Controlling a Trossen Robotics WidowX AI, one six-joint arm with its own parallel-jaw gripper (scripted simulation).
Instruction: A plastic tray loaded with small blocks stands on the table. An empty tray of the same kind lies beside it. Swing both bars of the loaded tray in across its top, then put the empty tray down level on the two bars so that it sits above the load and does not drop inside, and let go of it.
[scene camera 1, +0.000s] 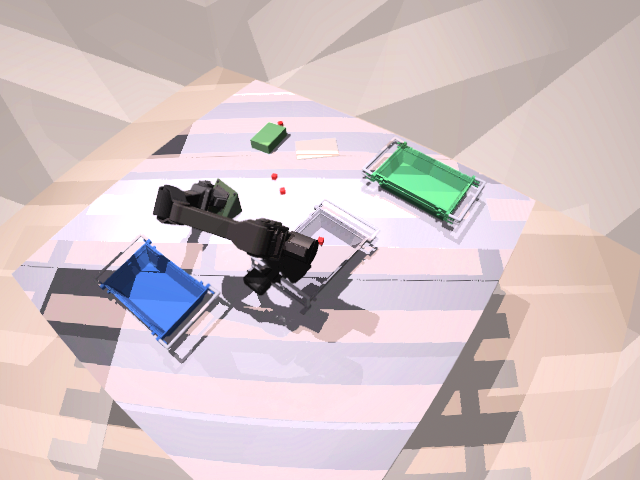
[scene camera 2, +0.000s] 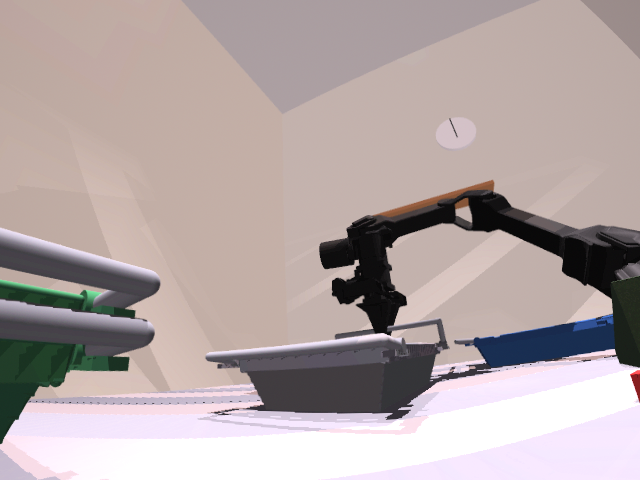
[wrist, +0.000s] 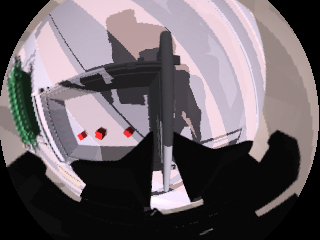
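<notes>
Scene camera 1: my gripper (scene camera 1: 281, 280), blue tray (scene camera 1: 162, 295), green box (scene camera 1: 266, 140). Scene camera 2: gripper (scene camera 2: 384, 342), wire bar (scene camera 2: 381, 340). Green box out of frame in scene camera 2. Wrist view: gripper (wrist: 160, 134), a wire bar (wrist: 165, 43). Wrist view misses the green box, hidden by my gripper.
</notes>
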